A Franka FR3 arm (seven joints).
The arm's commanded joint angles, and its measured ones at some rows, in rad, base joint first. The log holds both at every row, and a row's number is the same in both.
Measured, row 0: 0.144 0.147 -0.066 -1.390 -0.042 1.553 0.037
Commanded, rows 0 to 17: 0.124 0.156 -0.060 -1.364 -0.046 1.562 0.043; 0.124 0.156 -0.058 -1.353 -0.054 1.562 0.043; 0.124 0.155 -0.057 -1.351 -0.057 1.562 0.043; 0.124 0.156 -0.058 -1.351 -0.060 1.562 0.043; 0.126 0.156 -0.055 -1.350 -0.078 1.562 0.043; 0.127 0.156 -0.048 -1.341 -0.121 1.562 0.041; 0.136 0.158 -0.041 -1.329 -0.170 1.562 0.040; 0.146 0.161 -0.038 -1.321 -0.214 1.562 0.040; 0.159 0.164 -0.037 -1.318 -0.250 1.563 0.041; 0.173 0.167 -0.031 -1.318 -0.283 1.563 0.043; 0.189 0.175 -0.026 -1.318 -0.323 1.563 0.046; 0.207 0.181 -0.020 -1.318 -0.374 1.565 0.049; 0.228 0.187 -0.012 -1.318 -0.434 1.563 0.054; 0.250 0.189 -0.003 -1.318 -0.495 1.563 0.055; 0.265 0.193 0.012 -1.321 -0.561 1.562 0.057; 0.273 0.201 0.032 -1.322 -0.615 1.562 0.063; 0.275 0.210 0.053 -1.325 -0.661 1.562 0.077; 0.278 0.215 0.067 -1.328 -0.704 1.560 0.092
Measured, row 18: 0.271 0.183 0.025 -1.341 -0.582 1.556 0.053
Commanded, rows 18 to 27: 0.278 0.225 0.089 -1.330 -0.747 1.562 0.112; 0.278 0.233 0.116 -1.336 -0.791 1.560 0.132; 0.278 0.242 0.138 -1.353 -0.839 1.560 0.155; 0.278 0.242 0.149 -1.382 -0.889 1.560 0.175; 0.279 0.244 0.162 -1.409 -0.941 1.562 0.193; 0.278 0.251 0.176 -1.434 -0.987 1.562 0.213; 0.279 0.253 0.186 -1.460 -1.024 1.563 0.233; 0.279 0.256 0.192 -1.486 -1.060 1.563 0.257; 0.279 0.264 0.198 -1.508 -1.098 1.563 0.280; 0.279 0.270 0.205 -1.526 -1.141 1.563 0.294
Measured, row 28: 0.286 0.267 0.181 -1.448 -1.025 1.556 0.228
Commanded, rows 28 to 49: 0.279 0.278 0.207 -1.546 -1.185 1.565 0.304; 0.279 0.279 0.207 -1.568 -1.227 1.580 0.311; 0.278 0.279 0.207 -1.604 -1.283 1.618 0.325; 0.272 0.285 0.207 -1.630 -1.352 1.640 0.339; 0.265 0.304 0.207 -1.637 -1.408 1.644 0.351; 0.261 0.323 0.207 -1.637 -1.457 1.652 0.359; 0.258 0.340 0.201 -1.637 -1.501 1.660 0.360; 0.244 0.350 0.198 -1.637 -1.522 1.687 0.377; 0.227 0.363 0.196 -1.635 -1.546 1.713 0.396; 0.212 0.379 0.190 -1.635 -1.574 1.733 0.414; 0.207 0.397 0.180 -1.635 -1.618 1.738 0.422; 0.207 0.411 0.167 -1.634 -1.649 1.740 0.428; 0.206 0.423 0.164 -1.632 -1.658 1.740 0.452; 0.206 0.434 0.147 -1.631 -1.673 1.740 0.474; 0.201 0.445 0.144 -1.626 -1.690 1.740 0.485; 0.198 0.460 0.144 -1.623 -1.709 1.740 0.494; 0.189 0.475 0.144 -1.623 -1.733 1.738 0.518; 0.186 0.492 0.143 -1.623 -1.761 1.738 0.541; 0.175 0.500 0.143 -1.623 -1.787 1.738 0.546; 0.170 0.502 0.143 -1.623 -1.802 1.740 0.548; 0.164 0.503 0.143 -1.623 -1.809 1.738 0.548; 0.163 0.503 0.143 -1.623 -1.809 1.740 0.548
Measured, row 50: 0.183 0.497 0.133 -1.626 -1.769 1.728 0.525
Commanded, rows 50 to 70: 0.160 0.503 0.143 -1.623 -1.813 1.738 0.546; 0.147 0.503 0.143 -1.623 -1.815 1.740 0.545; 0.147 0.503 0.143 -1.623 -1.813 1.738 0.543; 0.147 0.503 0.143 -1.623 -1.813 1.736 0.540; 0.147 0.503 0.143 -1.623 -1.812 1.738 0.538; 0.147 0.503 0.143 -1.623 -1.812 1.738 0.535; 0.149 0.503 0.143 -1.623 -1.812 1.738 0.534; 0.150 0.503 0.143 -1.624 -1.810 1.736 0.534; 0.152 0.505 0.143 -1.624 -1.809 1.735 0.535; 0.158 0.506 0.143 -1.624 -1.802 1.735 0.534; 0.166 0.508 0.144 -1.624 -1.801 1.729 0.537; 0.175 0.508 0.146 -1.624 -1.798 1.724 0.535; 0.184 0.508 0.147 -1.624 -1.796 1.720 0.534; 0.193 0.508 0.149 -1.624 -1.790 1.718 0.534; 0.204 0.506 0.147 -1.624 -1.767 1.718 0.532; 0.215 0.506 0.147 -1.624 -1.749 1.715 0.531; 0.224 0.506 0.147 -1.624 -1.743 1.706 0.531; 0.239 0.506 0.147 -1.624 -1.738 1.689 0.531; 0.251 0.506 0.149 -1.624 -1.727 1.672 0.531; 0.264 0.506 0.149 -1.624 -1.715 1.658 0.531; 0.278 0.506 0.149 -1.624 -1.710 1.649 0.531
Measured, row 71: 0.229 0.509 0.139 -1.632 -1.722 1.650 0.543
